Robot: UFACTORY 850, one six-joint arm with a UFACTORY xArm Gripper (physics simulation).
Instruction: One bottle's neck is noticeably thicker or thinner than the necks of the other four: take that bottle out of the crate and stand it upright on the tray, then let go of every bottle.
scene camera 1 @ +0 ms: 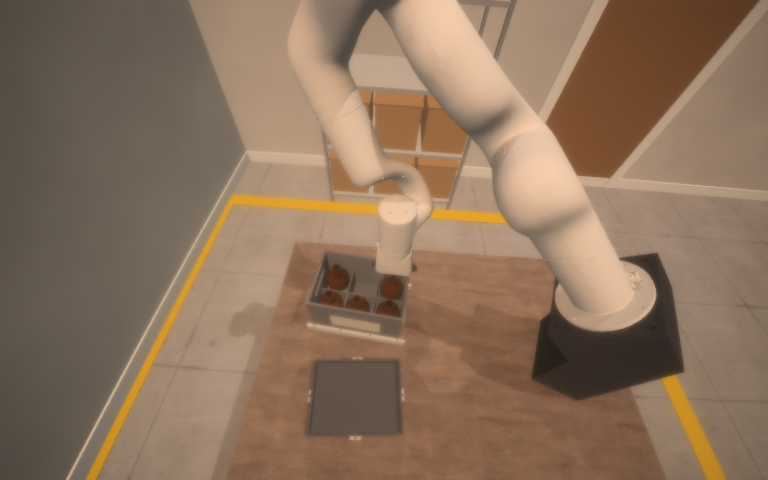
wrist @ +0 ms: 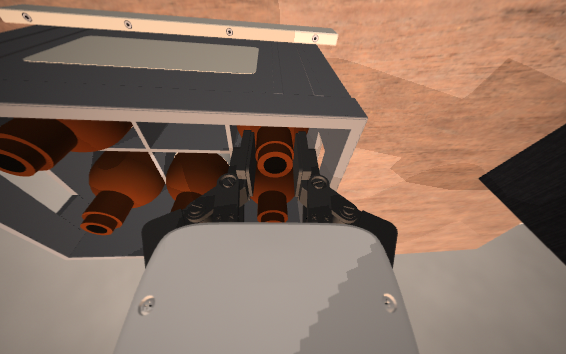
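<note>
The grey crate [scene camera 1: 355, 320] [wrist: 175, 107] stands on the brown mat and holds several orange-brown bottles. My gripper [scene camera 1: 393, 275] [wrist: 274, 145] points down into the crate's back right compartment and is shut on the neck of the bottle [scene camera 1: 390, 288] [wrist: 275, 145] there, which stands upright. The neck of the front right bottle [scene camera 1: 387, 309] [wrist: 272, 212] shows beyond it. The back left bottle [scene camera 1: 338, 279] [wrist: 40, 145] shows a large-looking neck at the left of the wrist view. The back middle compartment holds no bottle. The dark square tray [scene camera 1: 355, 397] lies in front of the crate with no bottle on it.
Front left [scene camera 1: 330, 300] and front middle [scene camera 1: 357, 304] bottles stand in compartments divided by thin walls. A pale strip [scene camera 1: 355, 333] [wrist: 177, 28] runs along the crate's base. The black robot pedestal [scene camera 1: 611, 350] stands to the right. A shelf rack [scene camera 1: 396, 150] stands behind.
</note>
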